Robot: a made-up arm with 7 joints.
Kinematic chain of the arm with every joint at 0, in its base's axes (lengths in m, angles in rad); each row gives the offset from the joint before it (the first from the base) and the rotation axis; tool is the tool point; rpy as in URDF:
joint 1: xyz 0 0 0.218 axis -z
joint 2: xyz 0 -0.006 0.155 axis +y
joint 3: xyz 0 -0.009 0.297 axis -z
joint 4: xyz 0 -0.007 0.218 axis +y
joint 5: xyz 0 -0.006 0.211 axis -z
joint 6: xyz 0 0 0.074 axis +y
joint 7: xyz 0 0 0.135 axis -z
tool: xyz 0 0 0 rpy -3.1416 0 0
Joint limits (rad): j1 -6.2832..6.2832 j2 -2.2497..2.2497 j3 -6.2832..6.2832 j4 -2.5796..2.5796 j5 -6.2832..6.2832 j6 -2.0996..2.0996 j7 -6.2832..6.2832
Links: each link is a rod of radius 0.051 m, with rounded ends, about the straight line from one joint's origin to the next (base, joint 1, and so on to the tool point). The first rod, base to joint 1, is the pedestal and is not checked.
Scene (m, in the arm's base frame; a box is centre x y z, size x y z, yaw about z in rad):
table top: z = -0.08
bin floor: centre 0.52 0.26 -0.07 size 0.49 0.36 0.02 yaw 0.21
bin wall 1: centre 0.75 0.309 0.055 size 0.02 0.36 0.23 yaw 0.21
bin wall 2: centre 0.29 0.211 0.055 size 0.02 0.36 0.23 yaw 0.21
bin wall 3: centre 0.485 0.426 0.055 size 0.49 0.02 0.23 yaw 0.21
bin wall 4: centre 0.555 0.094 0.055 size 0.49 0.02 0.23 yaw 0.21
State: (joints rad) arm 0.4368 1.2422 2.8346 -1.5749 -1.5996 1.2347 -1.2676
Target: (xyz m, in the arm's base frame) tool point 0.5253 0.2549 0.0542
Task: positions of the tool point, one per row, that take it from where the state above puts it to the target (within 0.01 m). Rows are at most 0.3 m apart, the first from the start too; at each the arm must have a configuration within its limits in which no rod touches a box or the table.
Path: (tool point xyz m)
1: 0.6258 -0.0477 0.2725
2: 0.6212 0.1990 0.3590
3: 0.5911 0.2312 0.2003
4: 0.5253 0.2549 0.0542

